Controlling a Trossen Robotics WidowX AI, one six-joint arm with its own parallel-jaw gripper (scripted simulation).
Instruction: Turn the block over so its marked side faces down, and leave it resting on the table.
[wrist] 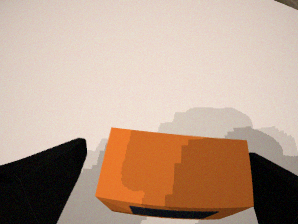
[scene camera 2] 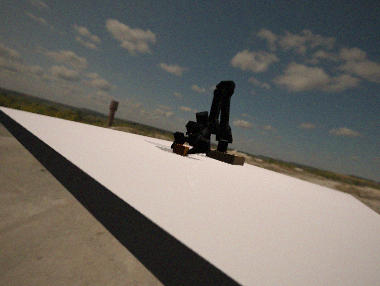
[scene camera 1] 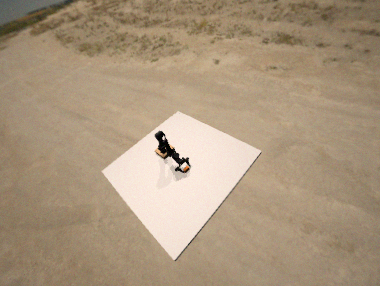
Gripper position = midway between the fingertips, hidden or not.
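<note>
My gripper (scene camera 2: 179,150), which the wrist view shows too, here as the gripper (wrist: 168,155), is open and holds nothing. There is also an orange block (wrist: 141,170).
</note>
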